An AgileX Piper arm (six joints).
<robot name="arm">
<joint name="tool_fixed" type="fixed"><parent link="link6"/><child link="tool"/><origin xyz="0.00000 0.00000 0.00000" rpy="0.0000 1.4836 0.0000"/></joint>
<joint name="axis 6" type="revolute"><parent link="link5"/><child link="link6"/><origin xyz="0.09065 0.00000 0.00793"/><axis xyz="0.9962 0 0.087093"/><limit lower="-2.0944" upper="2.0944"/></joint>
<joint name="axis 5" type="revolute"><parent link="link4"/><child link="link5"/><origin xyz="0.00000 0.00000 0.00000"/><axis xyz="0 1 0"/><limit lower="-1.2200" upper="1.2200"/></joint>
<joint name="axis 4" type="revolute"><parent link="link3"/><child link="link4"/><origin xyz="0.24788 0.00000 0.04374"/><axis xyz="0.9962 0 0.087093"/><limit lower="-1.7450" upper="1.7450"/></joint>
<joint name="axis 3" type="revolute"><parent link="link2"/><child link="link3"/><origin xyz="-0.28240 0.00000 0.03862"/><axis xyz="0 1 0"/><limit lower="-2.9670" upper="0.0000"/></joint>
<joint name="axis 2" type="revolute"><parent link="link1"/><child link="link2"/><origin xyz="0.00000 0.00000 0.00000"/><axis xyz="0 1 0"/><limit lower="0.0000" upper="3.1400"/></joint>
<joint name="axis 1" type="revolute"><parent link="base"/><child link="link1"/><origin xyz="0.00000 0.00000 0.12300"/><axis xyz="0 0 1"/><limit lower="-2.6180" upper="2.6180"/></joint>
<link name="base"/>
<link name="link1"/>
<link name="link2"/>
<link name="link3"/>
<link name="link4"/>
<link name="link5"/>
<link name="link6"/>
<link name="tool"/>
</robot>
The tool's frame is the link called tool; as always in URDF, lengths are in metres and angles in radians.
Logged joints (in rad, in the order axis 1, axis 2, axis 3, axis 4, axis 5, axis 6), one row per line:
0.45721 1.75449 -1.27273 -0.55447 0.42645 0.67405
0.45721 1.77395 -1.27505 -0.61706 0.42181 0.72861
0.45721 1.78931 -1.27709 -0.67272 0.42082 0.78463
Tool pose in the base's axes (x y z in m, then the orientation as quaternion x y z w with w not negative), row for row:
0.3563 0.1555 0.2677 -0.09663 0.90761 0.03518 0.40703
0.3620 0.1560 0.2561 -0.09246 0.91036 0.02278 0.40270
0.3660 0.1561 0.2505 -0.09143 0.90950 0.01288 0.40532
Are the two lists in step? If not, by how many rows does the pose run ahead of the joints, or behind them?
The pose runs 1 row behind the joints: the pose in row i belongs to the joints in row i - 1.
